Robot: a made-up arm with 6 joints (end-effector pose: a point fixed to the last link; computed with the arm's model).
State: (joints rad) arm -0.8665 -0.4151 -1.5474 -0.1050 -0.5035 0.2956
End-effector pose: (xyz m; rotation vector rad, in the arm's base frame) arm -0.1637 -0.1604 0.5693 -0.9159 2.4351 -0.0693
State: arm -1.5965 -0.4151 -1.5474 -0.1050 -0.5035 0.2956
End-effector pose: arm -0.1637 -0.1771 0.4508 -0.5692 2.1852 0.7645
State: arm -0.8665 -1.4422 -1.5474 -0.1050 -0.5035 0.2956
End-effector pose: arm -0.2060 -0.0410 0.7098 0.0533 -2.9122 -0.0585
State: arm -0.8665 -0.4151 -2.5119 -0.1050 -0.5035 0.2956
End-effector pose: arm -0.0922 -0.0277 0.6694 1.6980 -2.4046 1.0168
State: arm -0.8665 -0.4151 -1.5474 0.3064 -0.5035 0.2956
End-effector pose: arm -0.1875 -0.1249 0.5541 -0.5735 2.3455 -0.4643
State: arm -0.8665 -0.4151 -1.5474 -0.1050 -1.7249 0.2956
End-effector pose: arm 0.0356 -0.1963 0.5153 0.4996 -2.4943 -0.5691
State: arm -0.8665 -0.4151 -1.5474 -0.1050 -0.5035 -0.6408
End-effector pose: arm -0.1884 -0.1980 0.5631 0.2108 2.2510 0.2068
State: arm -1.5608 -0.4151 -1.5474 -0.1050 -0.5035 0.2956
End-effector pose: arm -0.1637 -0.1783 0.4567 -0.5872 2.2027 0.7268
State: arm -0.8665 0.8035 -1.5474 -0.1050 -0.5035 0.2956
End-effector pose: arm 0.0512 -0.1919 0.5322 -1.3817 1.1440 -0.1616
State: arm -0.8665 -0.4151 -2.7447 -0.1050 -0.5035 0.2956
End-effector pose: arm -0.0795 0.0158 0.6703 1.7240 -2.1262 1.1650
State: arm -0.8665 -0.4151 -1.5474 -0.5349 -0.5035 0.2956
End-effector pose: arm -0.1266 -0.1896 0.5718 -1.2660 2.4391 0.3796
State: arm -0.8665 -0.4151 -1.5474 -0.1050 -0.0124 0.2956
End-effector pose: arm -0.2379 -0.1590 0.5204 -0.9059 1.9590 -0.3025
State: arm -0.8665 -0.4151 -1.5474 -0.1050 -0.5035 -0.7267
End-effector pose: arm -0.1917 -0.2000 0.5613 0.3079 2.2149 0.2293
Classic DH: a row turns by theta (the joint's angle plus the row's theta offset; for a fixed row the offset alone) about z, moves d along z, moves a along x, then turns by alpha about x. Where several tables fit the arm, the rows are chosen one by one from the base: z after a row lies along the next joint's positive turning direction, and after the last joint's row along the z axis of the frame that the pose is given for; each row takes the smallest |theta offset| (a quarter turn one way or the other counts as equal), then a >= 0, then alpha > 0; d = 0 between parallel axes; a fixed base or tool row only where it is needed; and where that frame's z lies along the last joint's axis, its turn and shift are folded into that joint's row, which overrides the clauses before.
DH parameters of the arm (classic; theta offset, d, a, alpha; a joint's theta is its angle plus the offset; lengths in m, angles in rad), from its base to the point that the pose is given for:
base (fixed): -1.5708 0.4882 0.0138 1.5708
joint 1: 0 0.0214 -0.0965 -1.5708
joint 2: 0 -0.0233 0.1221 -1.5708
joint 3: 0 -0.0027 0.1071 -1.5708
joint 4: -1.5623 0.1645 0.0388 -1.055
joint 5: 1.5437 0.0116 0.0061 -1.6141
joint 6: 0.0106 0.1315 0.0467 -2.7303
tool (fixed): 2.7551 -0.0463 0 0

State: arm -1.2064 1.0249 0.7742 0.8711 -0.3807 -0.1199
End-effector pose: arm 0.0184 0.0839 0.3657 0.7797 1.1132 2.3639
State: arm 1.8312 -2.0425 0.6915 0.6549 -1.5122 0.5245
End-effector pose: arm -0.2877 -0.2392 0.3267 -0.3514 0.7220 -0.5746
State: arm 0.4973 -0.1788 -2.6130 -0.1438 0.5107 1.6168
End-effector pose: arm -0.1839 0.0265 0.6645 1.3445 0.9486 1.1865
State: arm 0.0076 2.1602 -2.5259 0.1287 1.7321 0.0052
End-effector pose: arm 0.2038 0.2549 0.7565 -0.4412 -2.5449 0.8487
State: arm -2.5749 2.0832 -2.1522 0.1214 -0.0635 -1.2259
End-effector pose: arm 0.2120 -0.1699 0.3574 0.5700 -1.0628 0.2082
